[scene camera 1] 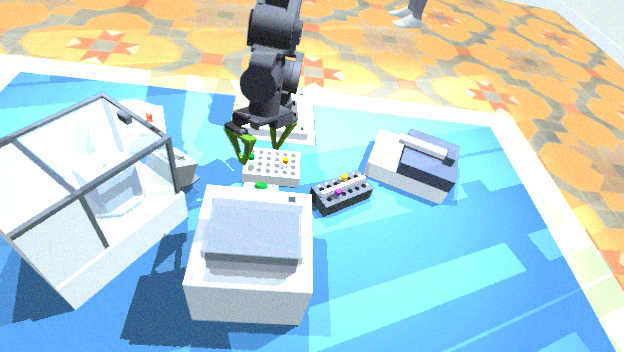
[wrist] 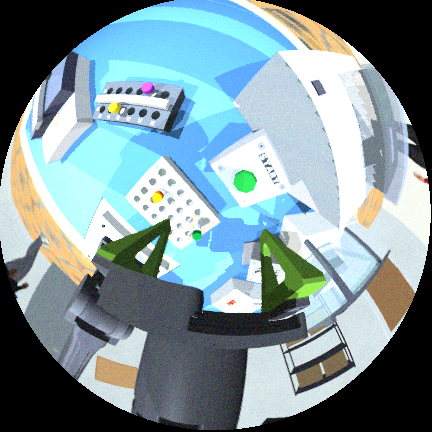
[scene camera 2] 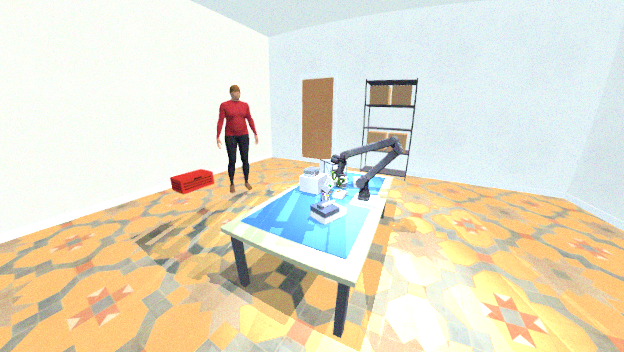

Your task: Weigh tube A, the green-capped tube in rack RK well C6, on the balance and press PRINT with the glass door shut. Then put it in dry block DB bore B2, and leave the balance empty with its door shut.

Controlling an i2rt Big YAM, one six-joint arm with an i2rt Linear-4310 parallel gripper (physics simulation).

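Places are measured from the arm's base along level axes (x ahead, y left, z up), in millimetres.
Pixels of known places: gripper, fingertip midpoint: [scene camera 1: 259, 156] [wrist: 214, 228] [scene camera 2: 336, 182]; arm's base at its link origin: [scene camera 2: 363, 197].
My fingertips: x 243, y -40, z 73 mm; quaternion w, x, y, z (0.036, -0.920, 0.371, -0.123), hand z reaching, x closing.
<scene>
Ahead of a thing's pixels: the offset from my fingertips to its middle. "pt": to the spot under its first point.
Tube A shows as a small green cap @(42 mm back, 16 mm right, 46 mm down) [scene camera 1: 251, 156] [wrist: 196, 235] at a corner of the white rack @(48 mm back, 32 mm left, 81 mm down) [scene camera 1: 272, 179] [wrist: 169, 163]. My gripper [scene camera 1: 260, 155] [wrist: 214, 228] is open and empty above that end of the rack. In the wrist view the green cap lies between the two fingers' directions, nearer the left finger, and apart from both. The balance @(pt 178 mm ahead, 208 mm right, 57 mm down) [scene camera 1: 135, 245] is the glass-walled case at the left of scene camera 1; its door state is unclear. A dark block @(24 mm ahead, 187 mm left, 72 mm down) [scene camera 1: 345, 204] [wrist: 175, 107] with two rows of bores holds a yellow cap and a magenta cap. PRINT cannot be read.
An orange-yellow cap @(37 mm back, 60 mm left, 46 mm down) [scene camera 1: 285, 160] [wrist: 157, 196] stands in the rack. A START panel with a green button @(54 mm ahead, 6 mm left, 32 mm down) [scene camera 1: 261, 185] [wrist: 245, 181] is beside the rack, before a large white box @(166 mm ahead, 3 mm right, 1 mm down) [scene camera 1: 250, 305]. A lidded device @(72 mm back, 378 mm left, 45 mm down) [scene camera 1: 385, 177] stands beyond the dark block. A person [scene camera 2: 236, 117] stands beyond the table.
</scene>
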